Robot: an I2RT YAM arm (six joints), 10 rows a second.
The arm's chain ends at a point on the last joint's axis. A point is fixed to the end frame.
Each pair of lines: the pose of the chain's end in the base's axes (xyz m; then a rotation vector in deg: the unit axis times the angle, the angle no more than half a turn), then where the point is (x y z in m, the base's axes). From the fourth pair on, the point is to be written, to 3 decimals.
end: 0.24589, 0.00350, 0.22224, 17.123, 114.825, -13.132
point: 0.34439 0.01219 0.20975
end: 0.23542, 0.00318, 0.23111, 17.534, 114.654, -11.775
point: 0.33395 0.01263 0.21947
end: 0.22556, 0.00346, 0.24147, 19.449, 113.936, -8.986
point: 0.32432 0.01313 0.23219
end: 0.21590, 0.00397, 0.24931, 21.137, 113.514, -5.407
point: 0.315 0.015 0.242
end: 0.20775, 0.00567, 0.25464, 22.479, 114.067, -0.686
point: 0.306 0.019 0.248
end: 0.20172, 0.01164, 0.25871, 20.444, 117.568, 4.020
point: 0.299 0.032 0.249
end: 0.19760, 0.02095, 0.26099, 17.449, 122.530, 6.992
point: 0.292 0.048 0.244
